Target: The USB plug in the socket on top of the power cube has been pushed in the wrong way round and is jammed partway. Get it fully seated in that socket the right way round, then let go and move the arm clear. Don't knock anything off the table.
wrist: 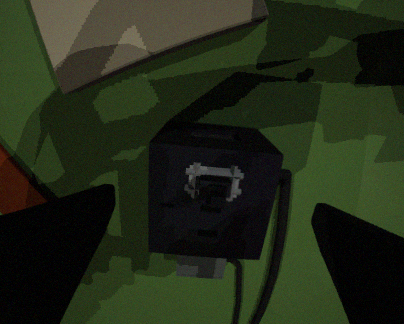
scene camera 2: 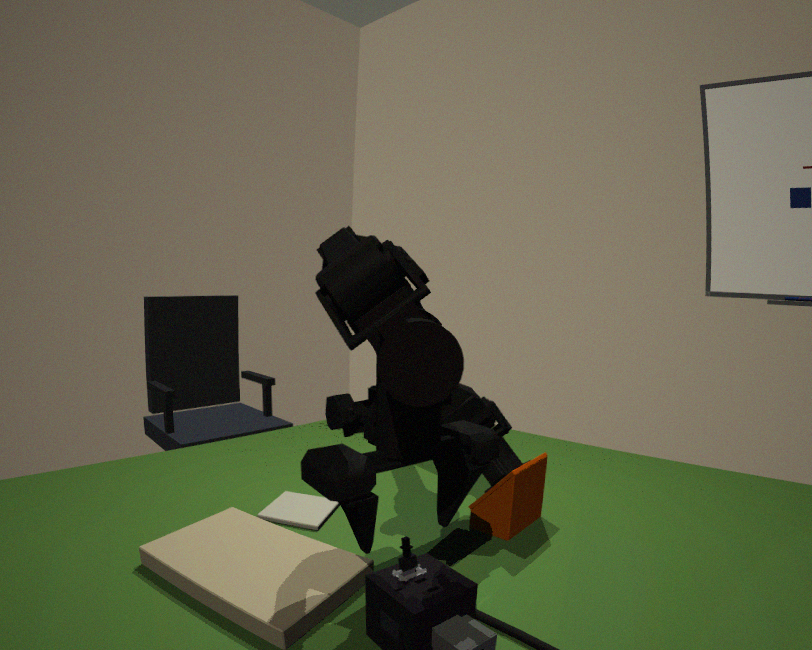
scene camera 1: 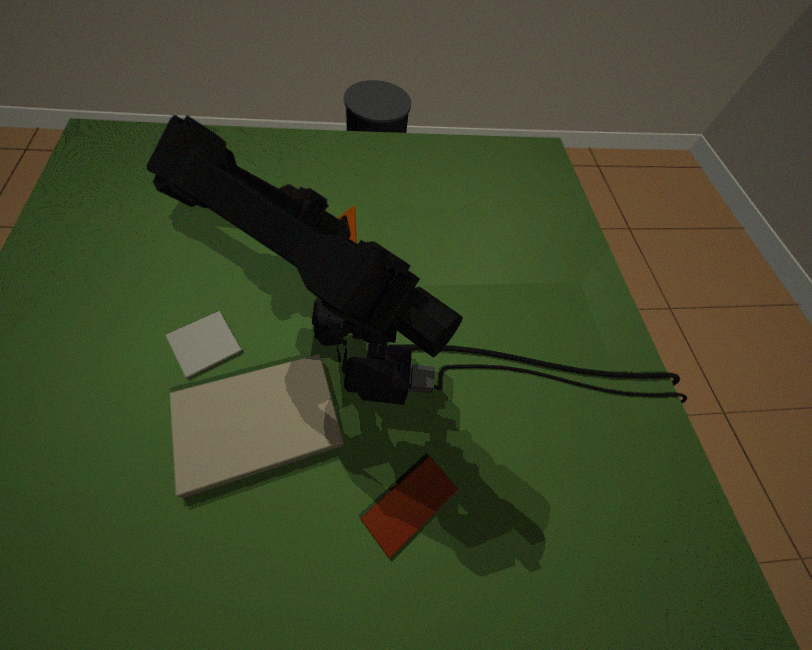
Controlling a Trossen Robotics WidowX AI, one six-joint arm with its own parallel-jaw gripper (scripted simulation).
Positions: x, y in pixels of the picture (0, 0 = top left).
Labels:
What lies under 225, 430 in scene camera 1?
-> A beige slab.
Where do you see a white pad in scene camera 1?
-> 204, 343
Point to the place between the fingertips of my gripper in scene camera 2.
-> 406, 538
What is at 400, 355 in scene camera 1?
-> A black power cube.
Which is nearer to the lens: the beige slab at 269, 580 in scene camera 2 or the white pad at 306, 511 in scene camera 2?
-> The beige slab.

